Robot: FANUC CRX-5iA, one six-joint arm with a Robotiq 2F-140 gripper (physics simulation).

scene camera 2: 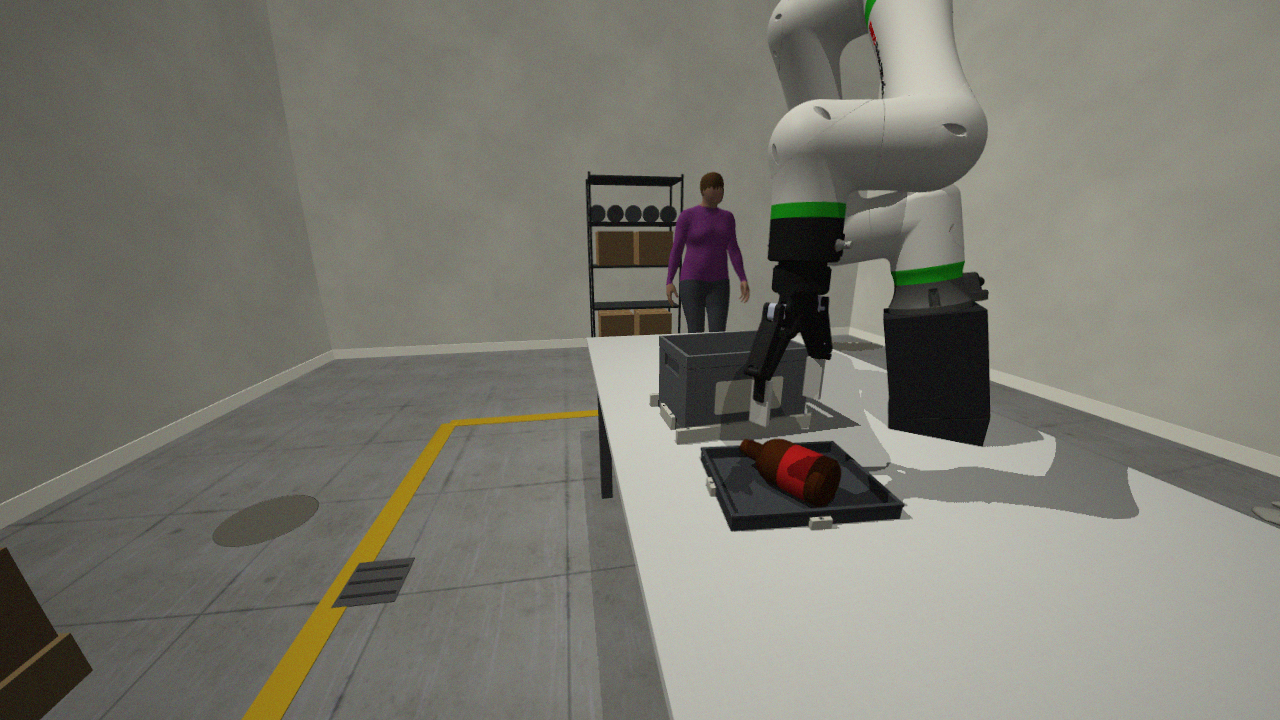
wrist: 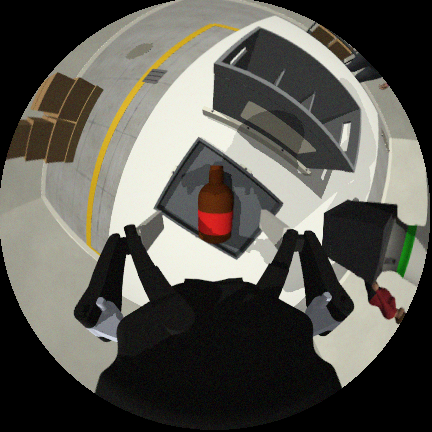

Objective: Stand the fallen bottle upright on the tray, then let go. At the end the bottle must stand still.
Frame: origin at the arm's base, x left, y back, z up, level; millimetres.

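Seen in the pictures: gripper, fingertip midpoint: [scene camera 2: 787,409] [wrist: 211,218]; arm's base, link origin: [scene camera 2: 928,308] [wrist: 389,243].
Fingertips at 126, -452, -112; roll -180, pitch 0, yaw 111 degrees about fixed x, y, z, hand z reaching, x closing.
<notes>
Offsets run from my fingertips to a thing's top centre, as dx, dy, dz.
A brown bottle @[-3, +8, -60] [scene camera 2: 799,472] [wrist: 215,212] with a red label lies on its side in the dark shallow tray [scene camera 2: 859,516] [wrist: 172,195]. In the scene view its neck points to the back left, towards the grey crate. In the wrist view its neck points up and its base is near the lower rim of the tray. My gripper [scene camera 2: 787,394] [wrist: 211,218] is open and empty. It hangs above the tray, apart from the bottle, with its fingers pointing down. In the wrist view the bottle appears between the two spread fingertips.
A grey crate @[-279, +69, +36] [scene camera 2: 700,394] [wrist: 227,92] with dividers stands behind the tray, close to the gripper. The black robot base [scene camera 2: 935,376] [wrist: 355,230] stands to the right. A person in purple [scene camera 2: 707,246] stands beyond the table. A person in red [wrist: 384,300] shows behind the base.
</notes>
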